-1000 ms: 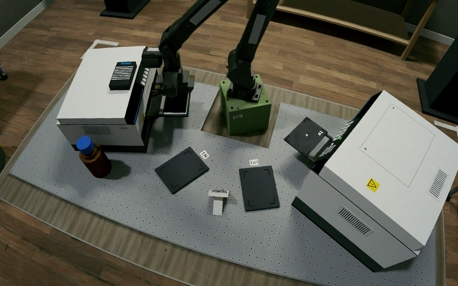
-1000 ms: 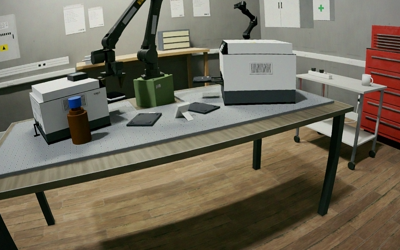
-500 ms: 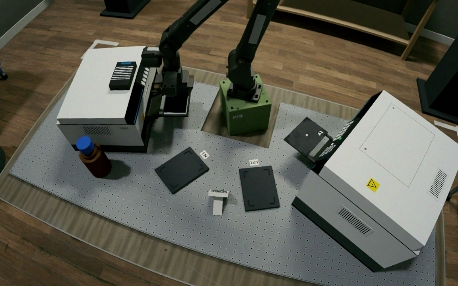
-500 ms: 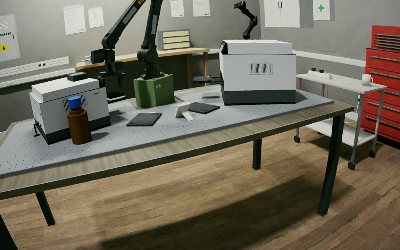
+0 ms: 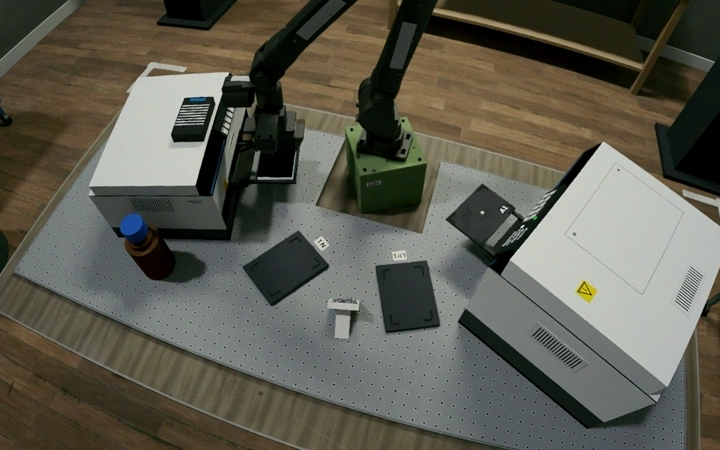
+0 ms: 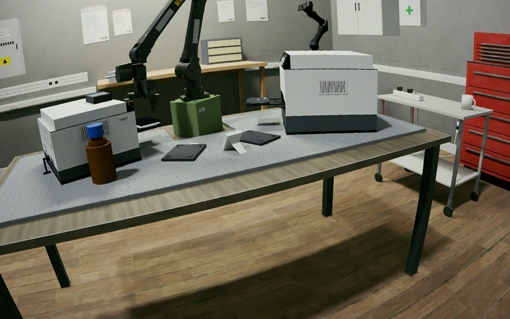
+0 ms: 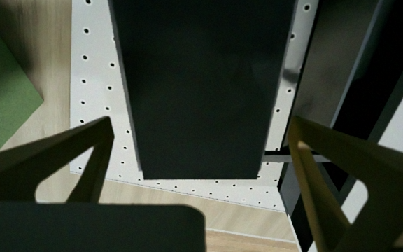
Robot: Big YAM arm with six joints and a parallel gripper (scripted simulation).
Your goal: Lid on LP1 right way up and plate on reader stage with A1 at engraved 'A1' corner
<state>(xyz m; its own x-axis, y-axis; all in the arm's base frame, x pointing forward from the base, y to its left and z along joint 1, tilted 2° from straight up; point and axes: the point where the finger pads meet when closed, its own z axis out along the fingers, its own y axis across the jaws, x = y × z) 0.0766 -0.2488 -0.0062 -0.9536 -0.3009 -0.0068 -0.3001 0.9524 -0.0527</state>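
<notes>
The dark lid is 3 cm below my hand. Round my hand: brown capped bottle 33 cm ahead, 20 cm to the right, 1 cm below; then well plate 4 cm below; then N1 nest 24 cm ahead, 11 cm to the left, 12 cm below.
</notes>
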